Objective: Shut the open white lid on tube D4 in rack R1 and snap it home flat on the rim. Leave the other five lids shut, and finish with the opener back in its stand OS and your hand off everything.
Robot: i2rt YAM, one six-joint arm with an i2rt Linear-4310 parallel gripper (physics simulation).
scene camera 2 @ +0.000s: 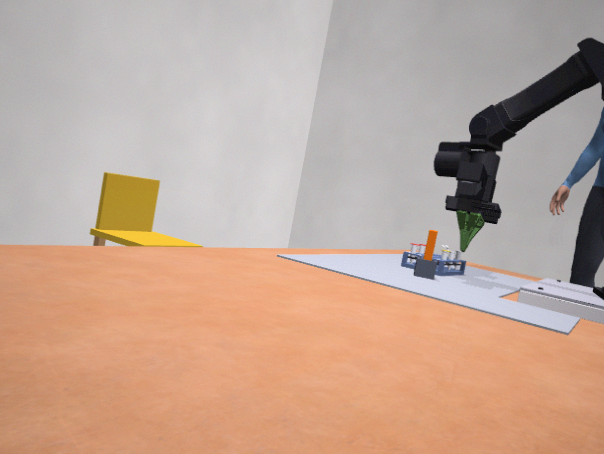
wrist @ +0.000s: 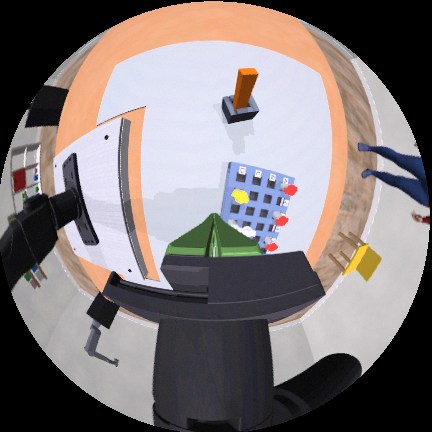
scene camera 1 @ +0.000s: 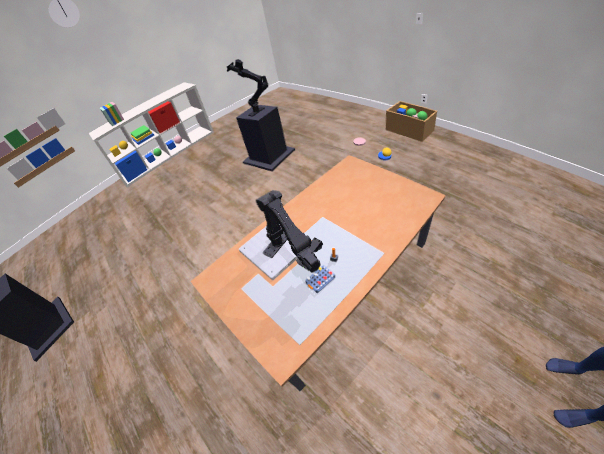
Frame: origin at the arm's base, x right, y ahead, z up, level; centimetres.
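Seen in the pictures: gripper, between the fingertips: (scene camera 2: 462,251) (wrist: 213,217); arm's base, origin of its link: (wrist: 76,201) (scene camera 1: 277,243).
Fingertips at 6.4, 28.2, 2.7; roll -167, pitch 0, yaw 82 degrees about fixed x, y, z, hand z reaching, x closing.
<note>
Offsets run from my fingertips to a thing's top centre, as dx, dy, dz. Level surfaces: height alone.
Rack R1 {+2.2, +5.0, +0.5} (scene camera 1: 320,288) (wrist: 227,181) is blue and stands on the mat. In the wrist view a white lid {+2.2, +3.4, +0.5} (wrist: 247,231) shows at the rack's near left, partly behind the fingers; whether it is open or flat is unclear. A yellow lid {-1.8, +3.1, -0.4} (wrist: 240,196) and three red lids (wrist: 290,190) (wrist: 282,220) (wrist: 271,247) top other tubes. The orange opener {-13.0, +4.9, +3.4} (scene camera 1: 333,252) (scene camera 2: 431,244) (wrist: 245,87) stands upright in the dark stand OS {-12.7, +4.9, -2.0} (scene camera 1: 334,258) (scene camera 2: 425,269) (wrist: 241,117). My gripper (scene camera 2: 464,250) (wrist: 213,217) is shut and empty, its green tips low by the rack's left side. Their contact is unclear.
The pale mat {dz -5.2} (scene camera 1: 355,245) (wrist: 165,75) lies on the orange table {dz -5.5} (scene camera 1: 380,195) (scene camera 2: 200,325). The arm's white base plate (scene camera 1: 273,271) (wrist: 102,175) is left of the mat in the wrist view. OS stands beyond the rack's far end in that view.
</note>
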